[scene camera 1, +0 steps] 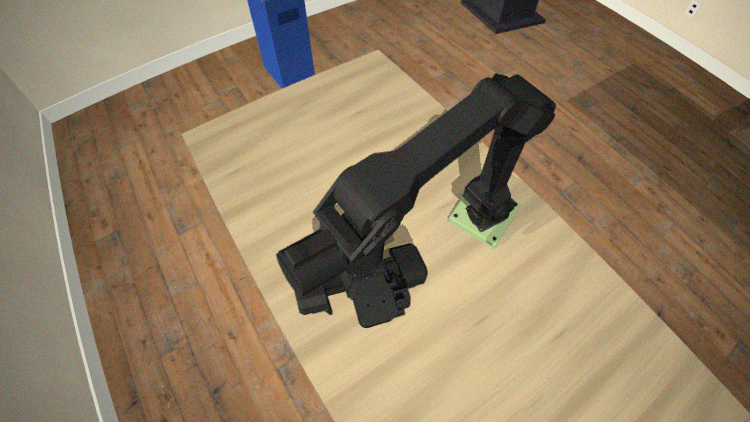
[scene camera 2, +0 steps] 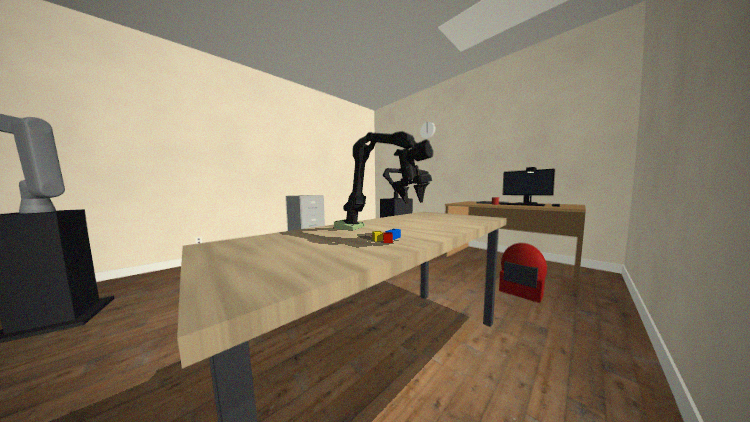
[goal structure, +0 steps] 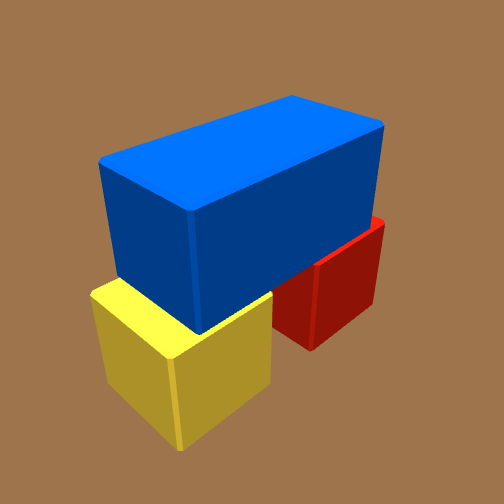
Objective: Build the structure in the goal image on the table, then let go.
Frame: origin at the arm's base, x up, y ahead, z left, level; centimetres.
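Seen in the pictures: gripper, fingertip midpoint: (scene camera 2: 413,203); arm's base at its link origin: (scene camera 1: 485,214) (scene camera 2: 351,222).
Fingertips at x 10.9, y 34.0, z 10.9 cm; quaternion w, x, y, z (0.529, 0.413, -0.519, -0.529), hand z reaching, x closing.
Pixels of each thing's top centre, then the offset from my fingertips to it. Level surfaces: height alone.
- small yellow block at its top centre: (scene camera 2: 377,231) dx -10.4, dy -3.7, dz -15.3 cm
- red block at its top centre: (scene camera 2: 387,233) dx -10.4, dy +0.9, dz -13.9 cm
- longer-looking blue block at its top centre: (scene camera 2: 393,230) dx -10.4, dy -2.6, dz -8.6 cm
- table at its surface level: dx -13.7 cm
A small yellow block (scene camera 2: 376,236), a red block (scene camera 2: 388,238) and a longer-looking blue block (scene camera 2: 395,234) sit close together on the table (scene camera 1: 503,335) (scene camera 2: 251,283) in the scene camera 2 view. Yellow is left of red, and blue shows behind and to the right of red. Whether they touch, or whether blue rests on another block, is too small to tell. My gripper (scene camera 1: 368,308) (scene camera 2: 412,199) is open and empty, with its fingers pointing down, well above the blocks. In the scene camera 1 view the blocks do not show; the arm and gripper cover part of the table.
The arm's green base plate (scene camera 1: 474,231) (scene camera 2: 343,225) sits near one long table edge. A blue cabinet (scene camera 1: 285,49) stands on the floor beyond the table's short end. A desk (scene camera 2: 550,223) with a monitor (scene camera 2: 528,182) and a red bin-like object (scene camera 2: 524,262) stand apart from the table.
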